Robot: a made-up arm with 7 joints.
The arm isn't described. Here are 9 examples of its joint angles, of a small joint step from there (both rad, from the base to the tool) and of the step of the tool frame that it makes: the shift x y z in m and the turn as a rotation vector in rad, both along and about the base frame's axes.
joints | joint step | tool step
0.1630 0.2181 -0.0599 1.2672 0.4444 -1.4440 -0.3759 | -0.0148 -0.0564 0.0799 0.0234 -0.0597 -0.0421 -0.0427 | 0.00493 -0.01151 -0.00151 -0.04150 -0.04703 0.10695
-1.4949 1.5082 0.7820 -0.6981 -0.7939 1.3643 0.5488 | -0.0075 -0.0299 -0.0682 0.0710 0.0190 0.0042 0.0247 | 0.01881 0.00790 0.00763 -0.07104 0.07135 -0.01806
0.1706 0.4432 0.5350 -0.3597 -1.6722 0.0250 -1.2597 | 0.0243 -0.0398 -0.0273 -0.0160 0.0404 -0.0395 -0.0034 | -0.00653 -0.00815 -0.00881 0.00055 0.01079 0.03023
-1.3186 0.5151 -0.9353 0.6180 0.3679 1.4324 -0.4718 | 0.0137 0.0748 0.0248 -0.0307 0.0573 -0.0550 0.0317 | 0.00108 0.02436 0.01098 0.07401 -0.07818 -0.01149
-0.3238 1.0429 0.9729 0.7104 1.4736 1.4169 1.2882 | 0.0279 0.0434 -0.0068 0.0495 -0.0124 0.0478 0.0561 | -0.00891 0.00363 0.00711 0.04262 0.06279 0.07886
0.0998 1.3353 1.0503 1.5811 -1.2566 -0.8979 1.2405 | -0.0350 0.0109 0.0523 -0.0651 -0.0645 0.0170 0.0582 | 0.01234 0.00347 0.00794 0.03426 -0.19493 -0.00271
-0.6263 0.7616 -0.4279 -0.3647 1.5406 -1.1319 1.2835 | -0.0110 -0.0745 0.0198 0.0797 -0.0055 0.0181 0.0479 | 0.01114 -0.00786 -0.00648 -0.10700 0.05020 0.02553
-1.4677 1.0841 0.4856 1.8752 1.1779 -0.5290 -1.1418 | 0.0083 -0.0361 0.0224 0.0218 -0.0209 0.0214 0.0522 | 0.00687 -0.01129 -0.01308 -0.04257 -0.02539 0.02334
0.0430 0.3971 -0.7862 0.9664 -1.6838 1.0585 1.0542 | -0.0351 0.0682 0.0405 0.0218 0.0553 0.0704 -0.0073 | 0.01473 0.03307 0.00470 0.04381 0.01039 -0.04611
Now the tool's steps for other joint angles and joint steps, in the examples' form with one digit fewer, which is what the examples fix.
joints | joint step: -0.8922 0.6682 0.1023 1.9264 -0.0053 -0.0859 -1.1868 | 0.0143 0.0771 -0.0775 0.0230 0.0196 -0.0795 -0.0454
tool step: -0.0138 0.0310 0.0194 0.0840 0.0070 -0.0643
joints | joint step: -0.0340 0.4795 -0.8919 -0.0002 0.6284 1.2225 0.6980 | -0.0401 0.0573 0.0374 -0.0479 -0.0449 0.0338 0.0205
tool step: 0.0206 0.0162 0.0118 0.0296 -0.0647 0.0399
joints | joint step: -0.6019 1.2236 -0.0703 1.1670 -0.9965 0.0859 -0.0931 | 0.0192 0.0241 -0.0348 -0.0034 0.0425 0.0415 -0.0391
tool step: -0.0067 0.0037 0.0017 0.0144 0.1017 -0.0355
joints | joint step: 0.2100 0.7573 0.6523 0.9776 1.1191 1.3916 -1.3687 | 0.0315 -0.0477 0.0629 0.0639 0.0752 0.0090 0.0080
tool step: -0.0294 -0.0121 -0.0075 -0.0213 0.0917 0.0804
